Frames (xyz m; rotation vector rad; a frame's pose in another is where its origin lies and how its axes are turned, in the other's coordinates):
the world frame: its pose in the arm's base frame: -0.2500 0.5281 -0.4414 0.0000 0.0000 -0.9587
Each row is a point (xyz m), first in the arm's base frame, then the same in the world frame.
Working: the arm's base frame: its pose in the world frame: 0.5759 -0.0988 0.4414 0.0000 0.0000 0.9587

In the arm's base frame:
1: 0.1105 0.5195 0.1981
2: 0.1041 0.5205 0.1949
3: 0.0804 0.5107 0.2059
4: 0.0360 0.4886 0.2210
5: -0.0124 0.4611 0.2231
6: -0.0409 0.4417 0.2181
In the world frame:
1: 0.2142 0.2901 0.6395
2: 0.2097 0.2854 0.6363
3: 0.2041 0.2604 0.6473
4: 0.1967 0.2114 0.6624
5: 0.1914 0.1560 0.6645
6: 0.1909 0.1215 0.6595

